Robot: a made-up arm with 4 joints. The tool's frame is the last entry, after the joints.
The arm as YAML. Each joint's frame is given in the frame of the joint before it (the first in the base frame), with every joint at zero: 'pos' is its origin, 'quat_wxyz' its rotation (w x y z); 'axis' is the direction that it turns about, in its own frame. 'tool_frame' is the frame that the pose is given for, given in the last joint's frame.
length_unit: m
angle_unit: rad
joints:
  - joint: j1
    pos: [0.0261, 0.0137, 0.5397]
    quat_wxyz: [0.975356, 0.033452, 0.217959, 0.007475]
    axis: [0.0, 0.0, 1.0]
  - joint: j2
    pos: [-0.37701, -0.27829, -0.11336]
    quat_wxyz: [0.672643, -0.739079, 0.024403, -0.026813]
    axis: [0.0, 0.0, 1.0]
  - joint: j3
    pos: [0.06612, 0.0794, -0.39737]
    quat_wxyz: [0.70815, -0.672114, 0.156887, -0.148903]
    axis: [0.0, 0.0, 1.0]
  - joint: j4
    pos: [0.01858, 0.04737, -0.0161]
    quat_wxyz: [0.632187, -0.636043, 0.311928, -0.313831]
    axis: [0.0, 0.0, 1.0]
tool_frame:
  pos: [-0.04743, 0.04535, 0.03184]
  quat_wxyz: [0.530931, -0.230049, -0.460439, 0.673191]
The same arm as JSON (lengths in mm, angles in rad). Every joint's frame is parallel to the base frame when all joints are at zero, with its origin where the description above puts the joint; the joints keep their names.
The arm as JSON. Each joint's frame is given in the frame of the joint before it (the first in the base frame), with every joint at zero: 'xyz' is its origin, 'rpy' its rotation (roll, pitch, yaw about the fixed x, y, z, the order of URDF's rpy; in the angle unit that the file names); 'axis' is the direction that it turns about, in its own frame. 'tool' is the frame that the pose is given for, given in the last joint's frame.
{
  "units": {
    "length": "mm",
    "angle": "rad"
  },
  "joints": [
    {
      "name": "j1",
      "type": "revolute",
      "origin": {
        "xyz": [
          26.1,
          13.7,
          539.7
        ],
        "rpy": [
          0.0,
          0.0,
          0.0
        ]
      },
      "axis": [
        0.425715,
        -0.062002,
        0.902731
      ]
    },
    {
      "name": "j2",
      "type": "revolute",
      "origin": {
        "xyz": [
          -389.4,
          -281.6,
          38.7
        ],
        "rpy": [
          0.0,
          0.0,
          0.0
        ]
      },
      "axis": [
        0.025699,
        0.99855,
        -0.047298
      ]
    },
    {
      "name": "j3",
      "type": "revolute",
      "origin": {
        "xyz": [
          16.0,
          -402.2,
          -81.0
        ],
        "rpy": [
          0.0,
          0.0,
          0.0
        ]
      },
      "axis": [
        0.0,
        0.0,
        -1.0
      ]
    },
    {
      "name": "j4",
      "type": "revolute",
      "origin": {
        "xyz": [
          16.3,
          -48.2,
          16.1
        ],
        "rpy": [
          0.0,
          0.0,
          0.0
        ]
      },
      "axis": [
        0.763639,
        -0.645633,
        0.0037
      ]
    }
  ],
  "tool": {
    "origin": {
      "xyz": [
        -6.3,
        -56.5,
        45.7
      ],
      "rpy": [
        -3.1065,
        -1.1915,
        -1.7781
      ]
    }
  }
}

